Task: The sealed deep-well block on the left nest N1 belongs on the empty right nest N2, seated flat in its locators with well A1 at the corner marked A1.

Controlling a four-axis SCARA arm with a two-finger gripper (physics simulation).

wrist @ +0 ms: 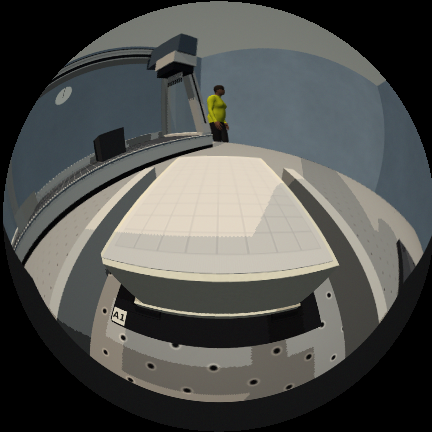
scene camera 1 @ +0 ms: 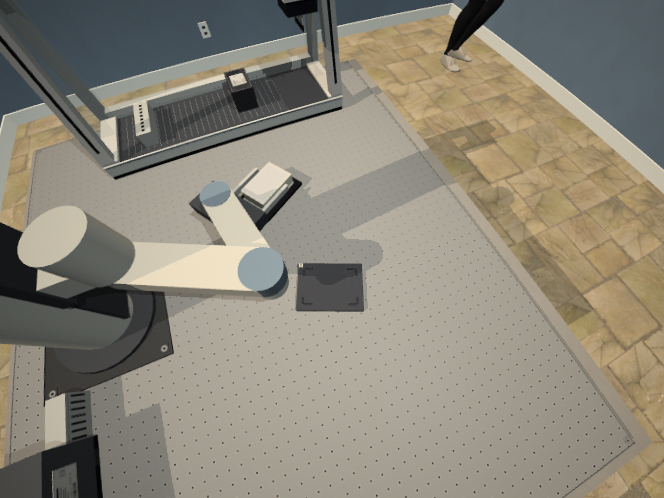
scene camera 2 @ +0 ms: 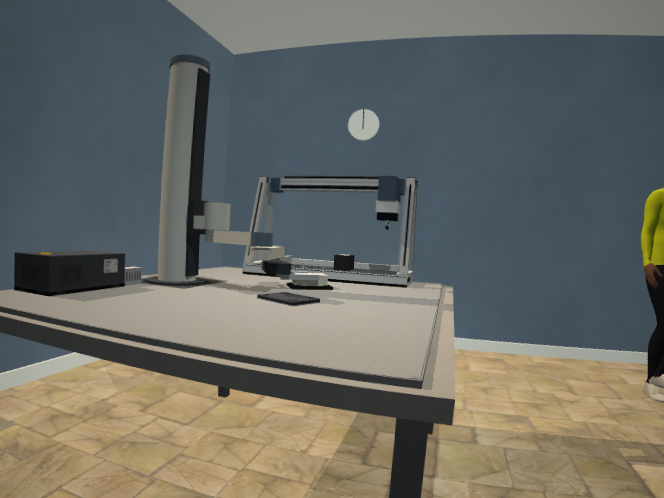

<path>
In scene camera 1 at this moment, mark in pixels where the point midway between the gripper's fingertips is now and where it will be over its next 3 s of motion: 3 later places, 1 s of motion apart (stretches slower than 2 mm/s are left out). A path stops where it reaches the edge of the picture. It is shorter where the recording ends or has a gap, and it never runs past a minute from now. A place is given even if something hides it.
My gripper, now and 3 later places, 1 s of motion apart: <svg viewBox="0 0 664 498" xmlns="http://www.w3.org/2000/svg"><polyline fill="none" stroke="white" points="272,178 262,149 266,147 314,217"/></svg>
</path>
